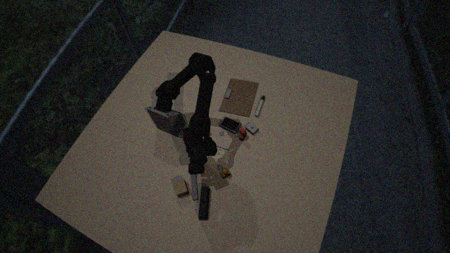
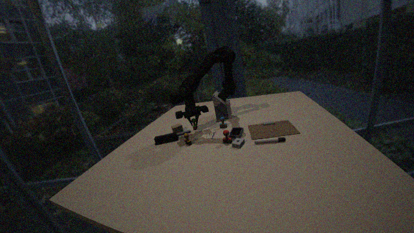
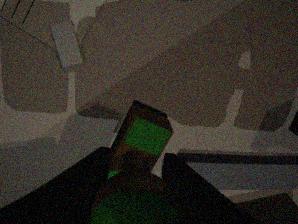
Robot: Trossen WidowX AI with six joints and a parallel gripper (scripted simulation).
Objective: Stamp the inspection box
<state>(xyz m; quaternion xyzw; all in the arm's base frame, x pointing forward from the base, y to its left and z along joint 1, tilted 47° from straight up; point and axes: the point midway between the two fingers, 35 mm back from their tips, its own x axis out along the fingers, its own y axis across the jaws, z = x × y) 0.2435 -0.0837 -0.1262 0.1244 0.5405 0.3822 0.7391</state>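
The grey bar is 1 cm ahead of my gripper tip, 10 cm to the right of it and 4 cm below it. The rest, counted from my gripper tip: pale card (6 cm ahead, 8 cm to the left, 5 cm below); then green pass stamp (right at my gripper tip); then yellow stamp (13 cm ahead, 1 cm to the right, 3 cm below).
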